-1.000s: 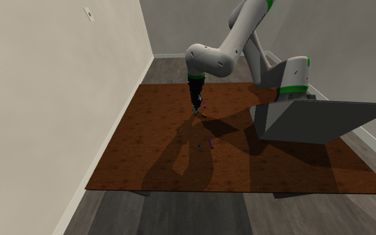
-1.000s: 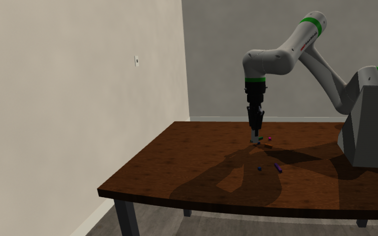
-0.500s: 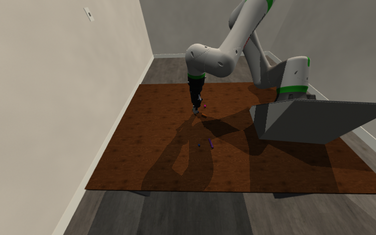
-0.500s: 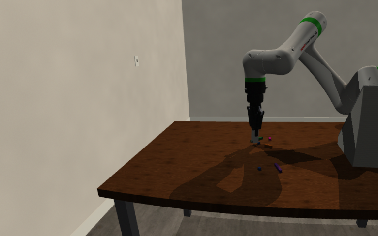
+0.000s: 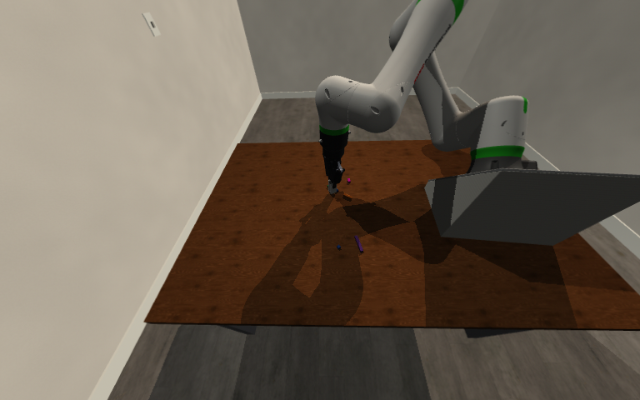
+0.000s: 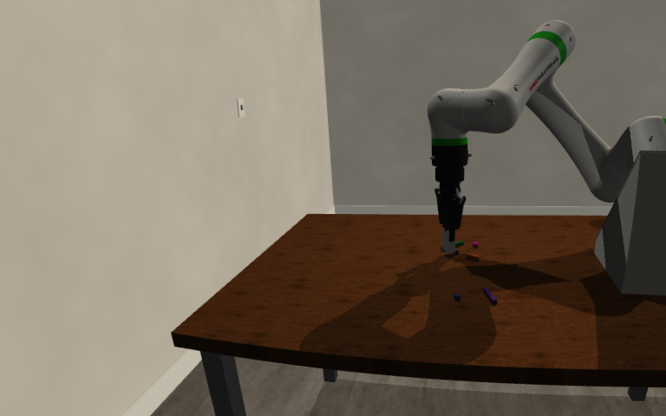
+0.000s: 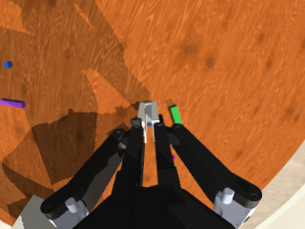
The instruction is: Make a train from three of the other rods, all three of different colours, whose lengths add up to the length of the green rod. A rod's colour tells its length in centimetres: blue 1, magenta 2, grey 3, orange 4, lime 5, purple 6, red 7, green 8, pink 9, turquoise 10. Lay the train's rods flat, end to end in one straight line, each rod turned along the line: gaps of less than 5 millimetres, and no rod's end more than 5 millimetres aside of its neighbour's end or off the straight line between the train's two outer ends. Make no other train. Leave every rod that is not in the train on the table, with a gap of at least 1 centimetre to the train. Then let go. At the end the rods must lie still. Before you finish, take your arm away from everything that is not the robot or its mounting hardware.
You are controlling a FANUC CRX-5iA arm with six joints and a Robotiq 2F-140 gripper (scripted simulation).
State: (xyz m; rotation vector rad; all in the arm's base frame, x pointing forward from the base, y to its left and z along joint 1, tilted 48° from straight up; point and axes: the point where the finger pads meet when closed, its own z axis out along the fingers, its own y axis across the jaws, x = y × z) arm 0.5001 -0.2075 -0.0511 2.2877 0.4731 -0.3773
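Right now my hand is 60 mm past the orange rod, 40 mm above it and 30 mm to the right of it. The rest, counted from my hand: green rod (60 mm to the right, 40 mm below, 10 mm behind); magenta rod (80 mm behind, 70 mm to the right, 40 mm below); grey rod (30 mm below).
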